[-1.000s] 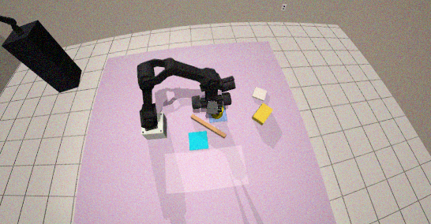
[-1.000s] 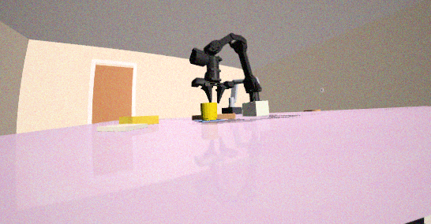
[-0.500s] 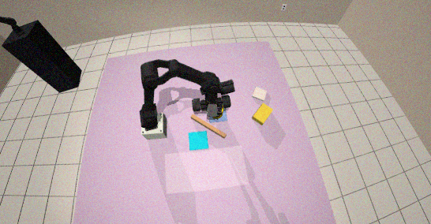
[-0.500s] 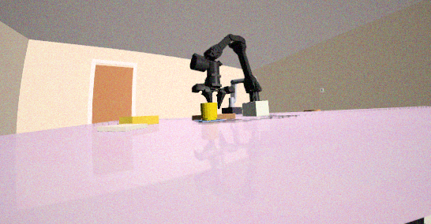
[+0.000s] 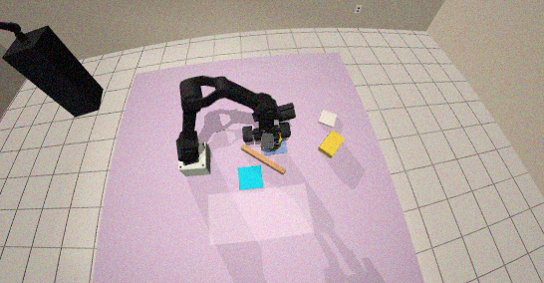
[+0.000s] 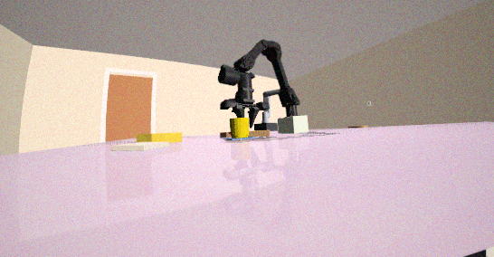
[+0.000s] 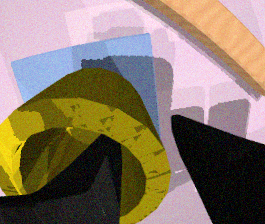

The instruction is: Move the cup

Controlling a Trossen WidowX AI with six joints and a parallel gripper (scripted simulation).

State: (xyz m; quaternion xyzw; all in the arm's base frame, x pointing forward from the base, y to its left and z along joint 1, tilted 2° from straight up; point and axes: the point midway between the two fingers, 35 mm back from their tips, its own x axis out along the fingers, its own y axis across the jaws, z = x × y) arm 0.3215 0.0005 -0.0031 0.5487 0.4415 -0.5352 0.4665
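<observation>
Now: gripper tip 40 mm short of the green marble, 20 mm above it and 10 mm to the left of it. From my gripper tip the other things lie so: yellow cup 30 mm ahead, 10 mm to the right; wooden stick 60 mm to the right, 40 mm behind, 30 mm below; pale blue pad 40 mm below, 30 mm ahead, 10 mm to the right.
</observation>
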